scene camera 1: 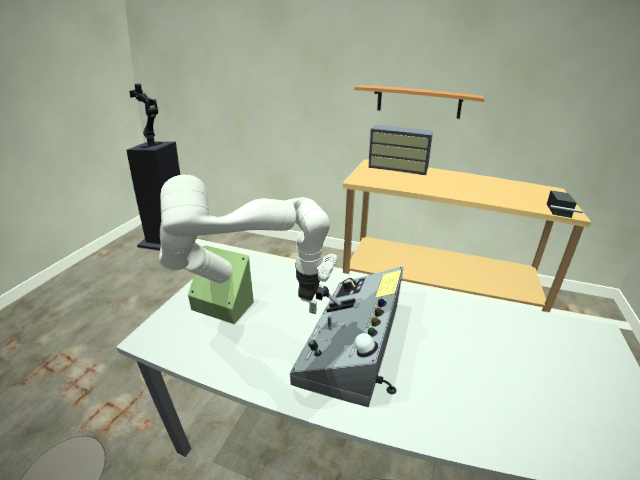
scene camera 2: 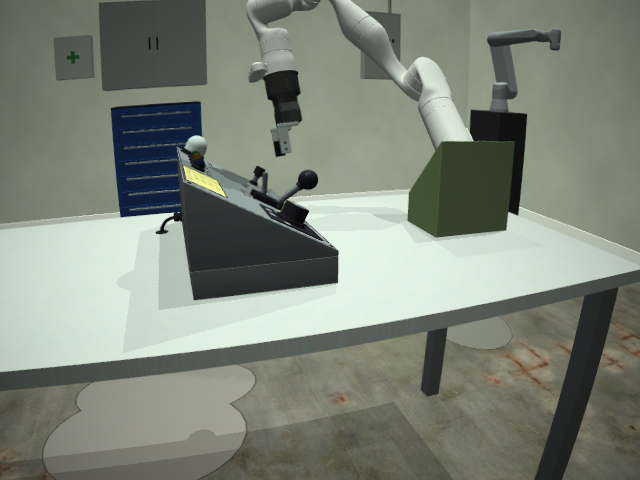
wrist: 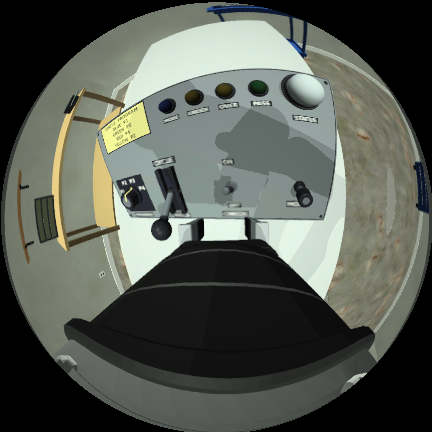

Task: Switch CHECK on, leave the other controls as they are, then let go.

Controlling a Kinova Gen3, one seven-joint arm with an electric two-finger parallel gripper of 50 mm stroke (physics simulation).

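The grey sloped control panel stands on the table. A small metal toggle sits mid-panel, below an ON label in the wrist view. It looks about vertical in both scene views; its setting is hard to tell. The labels below it are too small to read, so I cannot confirm which control is CHECK. A black-tipped switch is to its right in the wrist view. My gripper is open and empty, above the panel's low edge, apart from the toggle.
The ball-ended CYCLE lever sticks up near the gripper. Beside it is a rotary knob. A white STATUS dome stands at the high side, beside several round lamps. The green arm pedestal stands nearby.
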